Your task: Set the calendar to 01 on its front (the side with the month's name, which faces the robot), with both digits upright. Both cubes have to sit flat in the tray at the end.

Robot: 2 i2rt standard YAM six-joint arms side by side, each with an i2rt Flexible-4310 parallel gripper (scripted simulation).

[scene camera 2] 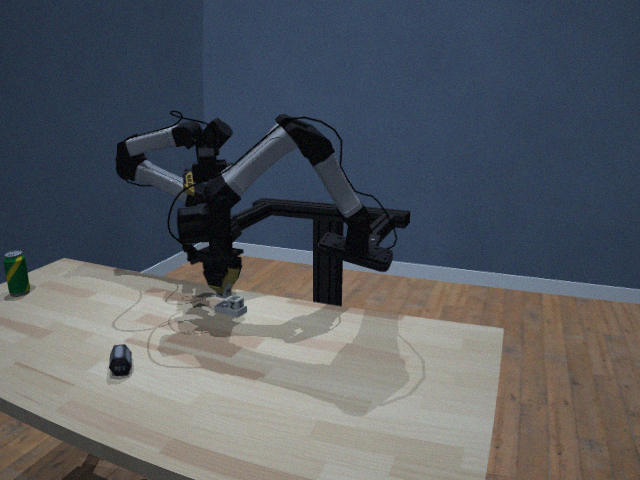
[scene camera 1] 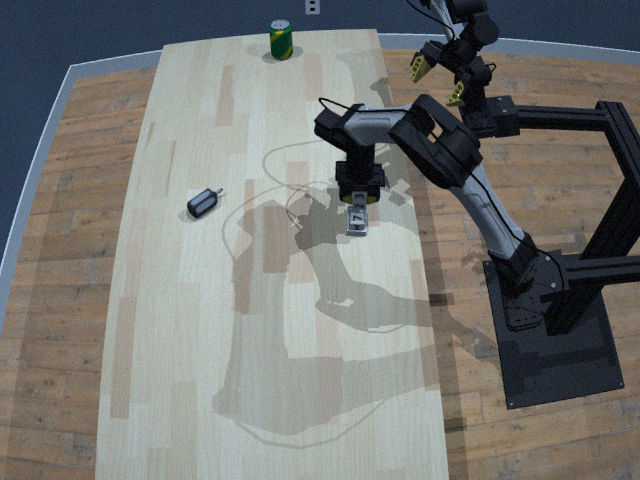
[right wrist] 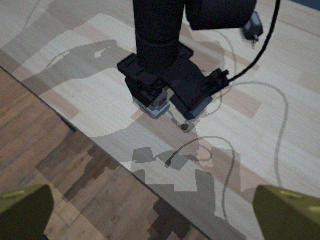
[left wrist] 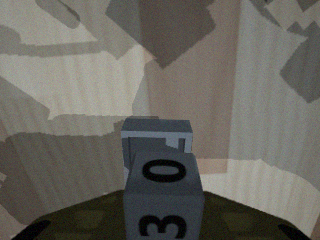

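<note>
My left gripper (scene camera 1: 359,202), also (scene camera 2: 224,291), (right wrist: 155,96) and (left wrist: 162,199). My right gripper (scene camera 1: 430,93), also (right wrist: 154,193). Grey tray (left wrist: 149,135).
</note>
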